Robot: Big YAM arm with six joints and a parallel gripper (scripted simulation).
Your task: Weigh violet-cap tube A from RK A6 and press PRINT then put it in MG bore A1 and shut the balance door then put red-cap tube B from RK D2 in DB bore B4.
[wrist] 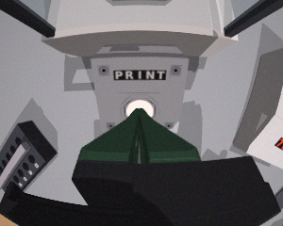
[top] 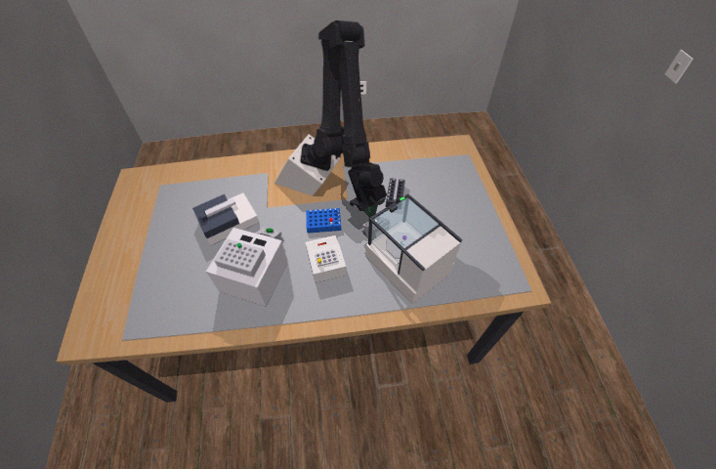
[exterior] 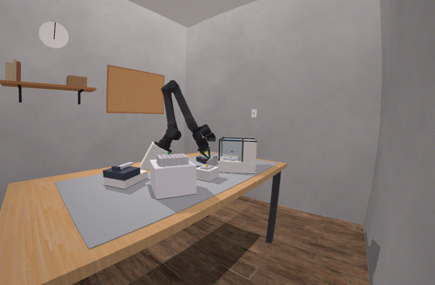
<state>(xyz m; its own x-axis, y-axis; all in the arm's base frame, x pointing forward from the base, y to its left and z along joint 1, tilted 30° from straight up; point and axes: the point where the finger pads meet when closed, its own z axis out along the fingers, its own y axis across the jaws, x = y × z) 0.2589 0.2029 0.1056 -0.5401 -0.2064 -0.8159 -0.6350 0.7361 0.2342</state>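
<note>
The balance door is 14 cm above my hand, 9 cm ahead of it and 8 cm to the left of it. From my hand the other things lie so: dry block (16 cm to the right, 14 cm ahead, 4 cm below); tube rack (18 cm to the right, 6 cm below, 3 cm behind); magnet block (18 cm behind, 9 cm to the left, 5 cm below).
</note>
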